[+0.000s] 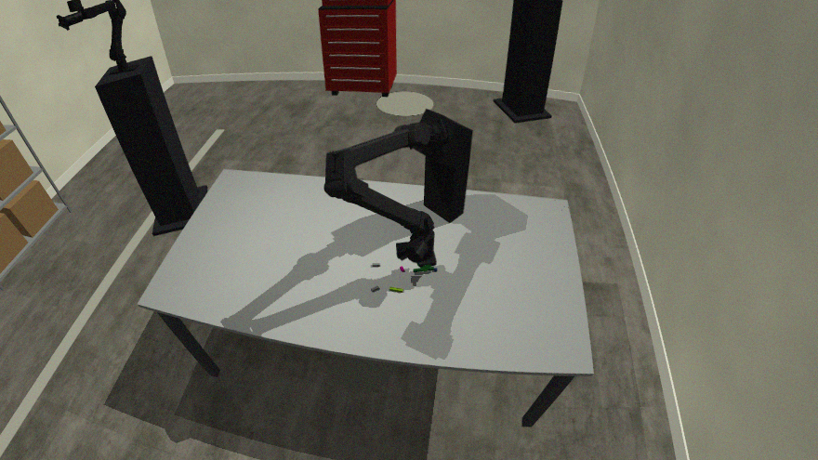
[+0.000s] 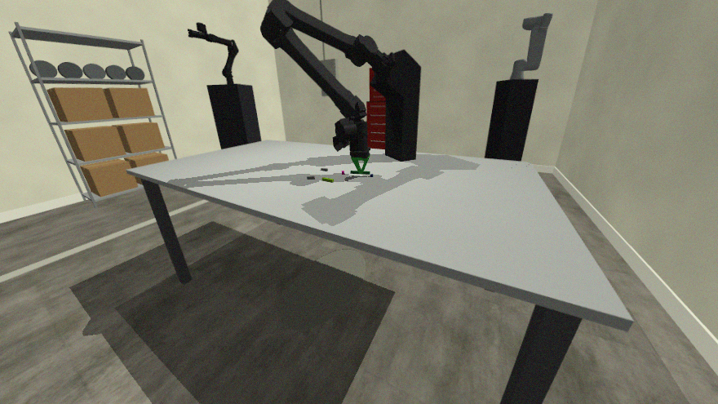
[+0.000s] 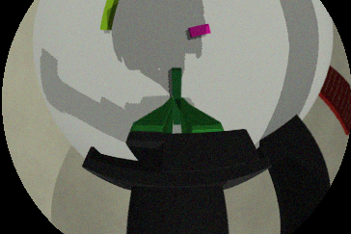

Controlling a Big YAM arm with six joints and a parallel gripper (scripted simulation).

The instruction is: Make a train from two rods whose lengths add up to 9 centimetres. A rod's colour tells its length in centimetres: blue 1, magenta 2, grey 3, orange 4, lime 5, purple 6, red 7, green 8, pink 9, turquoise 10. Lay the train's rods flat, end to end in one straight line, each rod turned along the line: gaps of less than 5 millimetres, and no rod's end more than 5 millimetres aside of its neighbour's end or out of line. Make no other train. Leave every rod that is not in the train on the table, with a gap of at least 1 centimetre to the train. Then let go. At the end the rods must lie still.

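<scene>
Now: the blue rod 10 mm ahead of my hand, 40 mm to the left of it and 20 mm below it. Round my hand: magenta rod (40 mm behind, 80 mm to the right, 20 mm below); then green rod (10 mm below); then lime rod (50 mm ahead, 130 mm to the right, 20 mm below).
</scene>
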